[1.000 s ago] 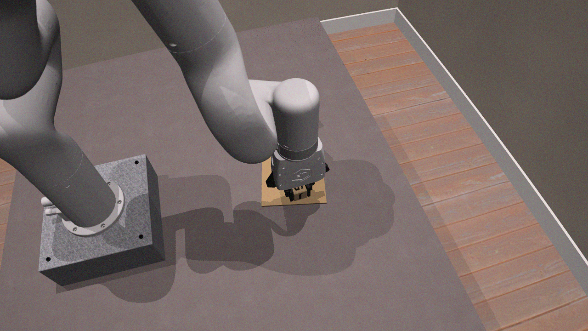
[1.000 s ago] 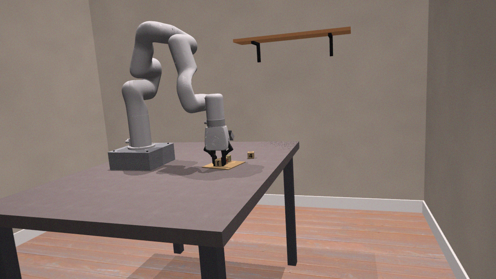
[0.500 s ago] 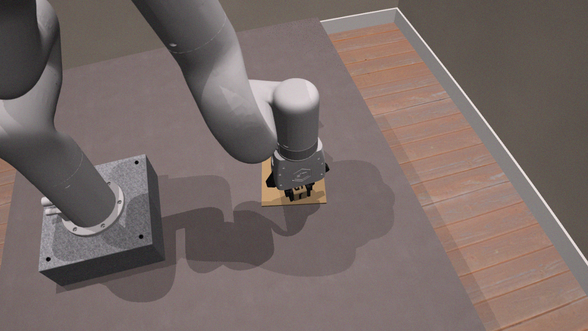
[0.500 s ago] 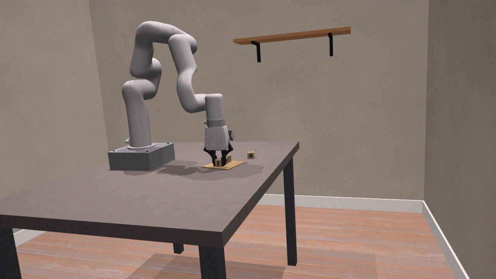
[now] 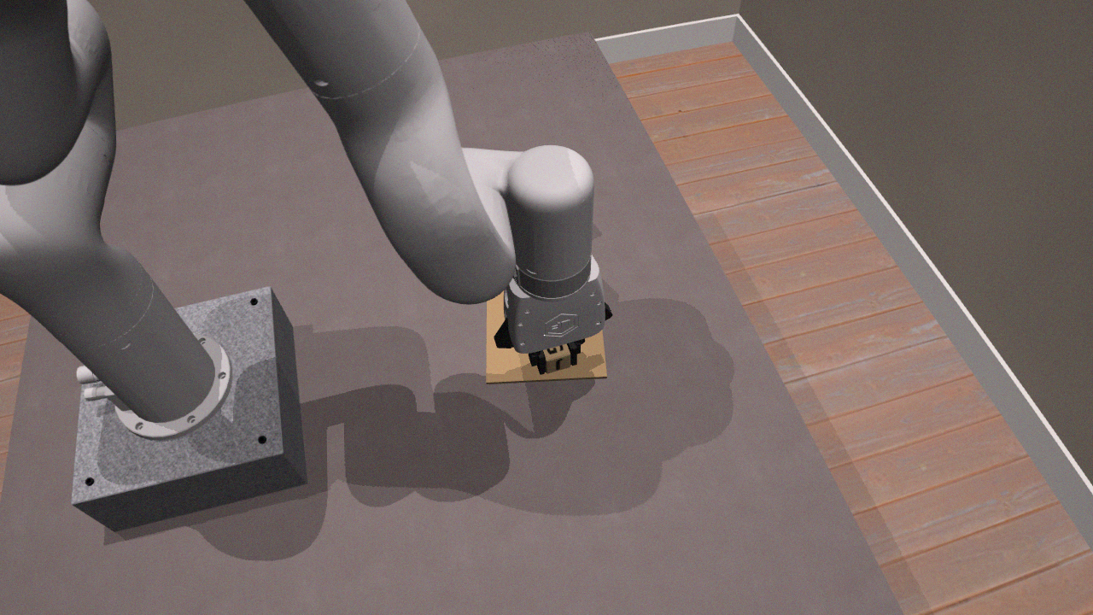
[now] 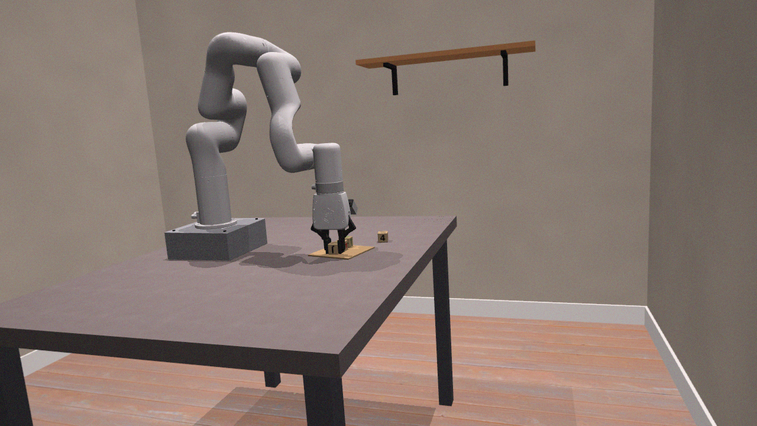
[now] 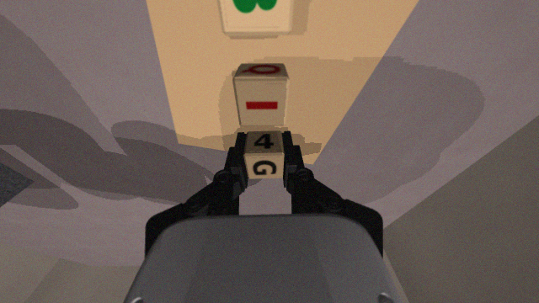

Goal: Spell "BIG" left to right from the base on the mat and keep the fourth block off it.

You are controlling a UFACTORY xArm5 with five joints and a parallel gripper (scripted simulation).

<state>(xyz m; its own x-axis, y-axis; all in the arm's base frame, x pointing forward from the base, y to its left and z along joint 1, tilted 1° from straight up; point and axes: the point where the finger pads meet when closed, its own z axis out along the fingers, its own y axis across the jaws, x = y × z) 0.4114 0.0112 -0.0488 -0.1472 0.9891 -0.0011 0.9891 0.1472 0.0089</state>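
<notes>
The G block is 1 cm below my hand. Also, from my hand: tan mat (5 cm to the left, 3 cm below, 1 cm behind); B block (10 cm to the left, 1 cm below, 1 cm behind).
</notes>
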